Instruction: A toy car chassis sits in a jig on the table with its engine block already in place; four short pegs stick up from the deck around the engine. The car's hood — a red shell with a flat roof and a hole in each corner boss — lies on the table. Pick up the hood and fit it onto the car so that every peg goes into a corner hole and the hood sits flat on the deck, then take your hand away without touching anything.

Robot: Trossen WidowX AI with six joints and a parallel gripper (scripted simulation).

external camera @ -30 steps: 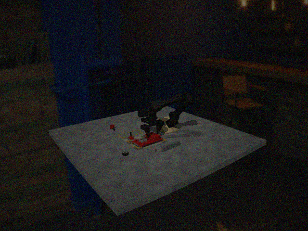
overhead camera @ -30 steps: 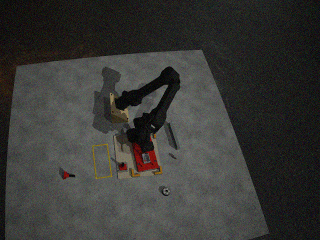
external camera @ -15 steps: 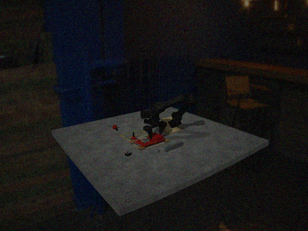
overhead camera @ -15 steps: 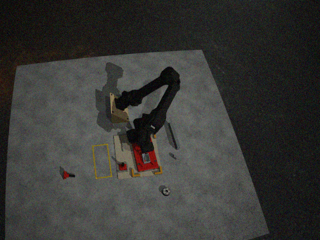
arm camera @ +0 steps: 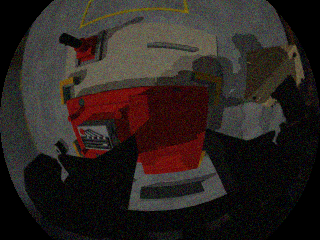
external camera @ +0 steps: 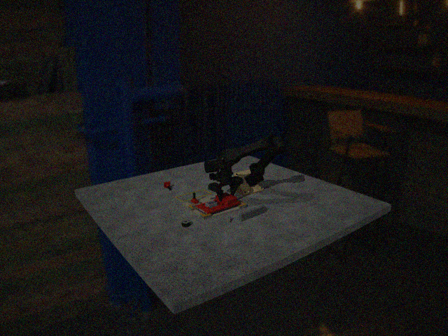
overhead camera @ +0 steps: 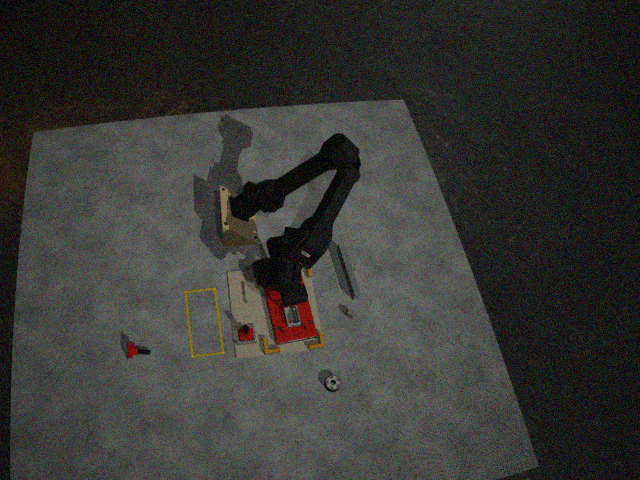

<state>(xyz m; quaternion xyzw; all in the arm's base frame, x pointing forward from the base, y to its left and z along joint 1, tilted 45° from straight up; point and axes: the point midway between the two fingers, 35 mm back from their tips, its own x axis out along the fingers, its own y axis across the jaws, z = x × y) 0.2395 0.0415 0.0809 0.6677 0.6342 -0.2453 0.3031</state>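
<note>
The grey engine block lies 90 mm ahead of my gripper tip, 10 mm to the left of it and 10 mm below it. Also, from my gripper tip: red hood 10 mm above; then cream jig plate 60 mm ahead, 20 mm to the right, 20 mm below; then grey bar 20 mm behind, 180 mm to the left, 20 mm below.
</note>
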